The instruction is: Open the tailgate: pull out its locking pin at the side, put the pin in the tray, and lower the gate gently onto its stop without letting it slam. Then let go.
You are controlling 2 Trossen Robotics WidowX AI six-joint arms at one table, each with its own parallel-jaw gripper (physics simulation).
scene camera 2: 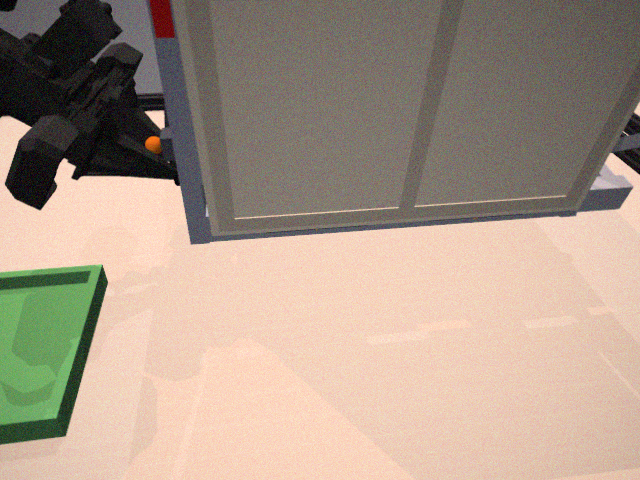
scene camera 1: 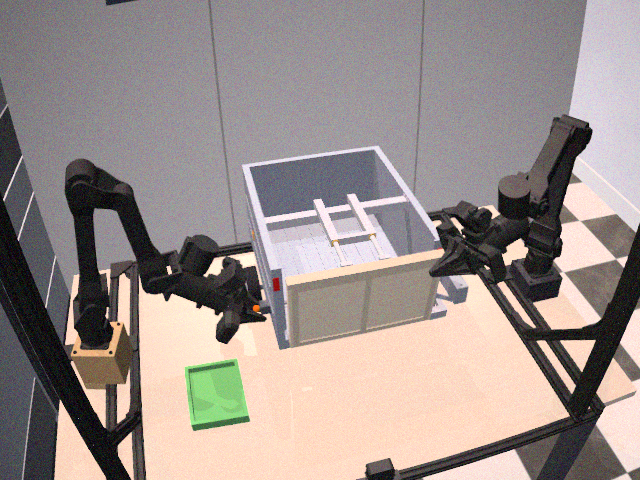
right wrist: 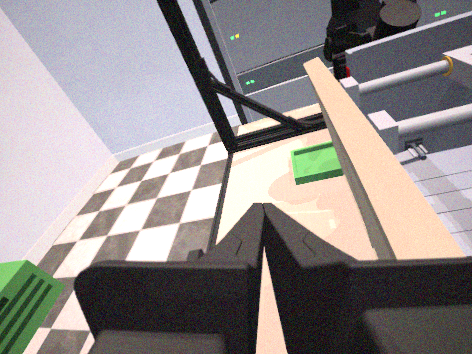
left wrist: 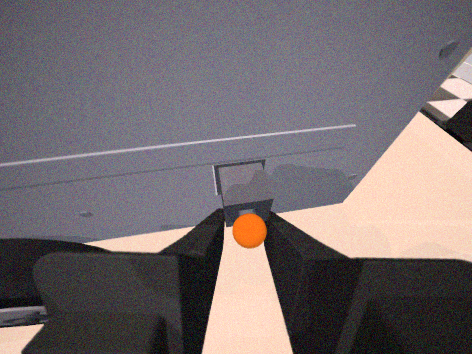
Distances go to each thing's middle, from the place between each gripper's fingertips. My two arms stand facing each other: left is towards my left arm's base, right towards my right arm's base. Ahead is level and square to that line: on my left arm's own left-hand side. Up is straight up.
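The grey truck bed (scene camera 1: 297,207) is 150 mm below my right hand, and it sits 300 mm ahead of that hand and 90 mm to the left of it. Then there is the locking pin (left wrist: 249,230), which I find 180 mm below my right hand, 190 mm ahead of it and 250 mm to the left of it.
My left gripper is 2 cm below the locking pin and 2 cm to the left of it. Of the things named here, going by their middles, the pin is the nearest to my left gripper, and by its middle the pin is nearer to my left gripper than to my right hand. The grey truck bed, counted from my left hand, is 5 cm above, 12 cm ahead and 18 cm to the right.
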